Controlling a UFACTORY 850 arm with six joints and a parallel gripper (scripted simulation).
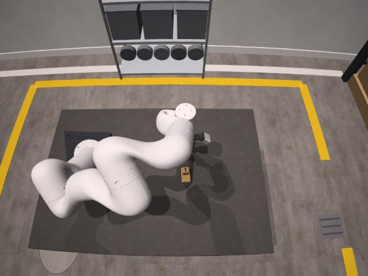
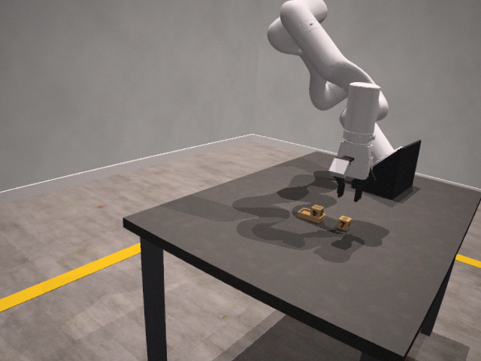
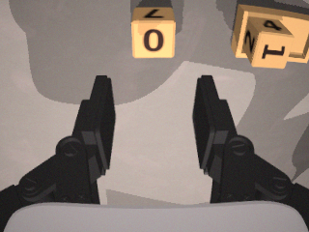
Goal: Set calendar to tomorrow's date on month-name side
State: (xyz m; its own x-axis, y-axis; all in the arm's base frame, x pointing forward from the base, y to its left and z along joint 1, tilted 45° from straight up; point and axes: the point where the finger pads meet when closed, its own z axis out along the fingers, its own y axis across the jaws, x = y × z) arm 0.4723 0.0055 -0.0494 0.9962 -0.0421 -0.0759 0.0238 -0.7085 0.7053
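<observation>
Now: hand 10 cm above the calendar cube. Also, from my hand: wooden tray 11 cm to the right, 11 cm below.
</observation>
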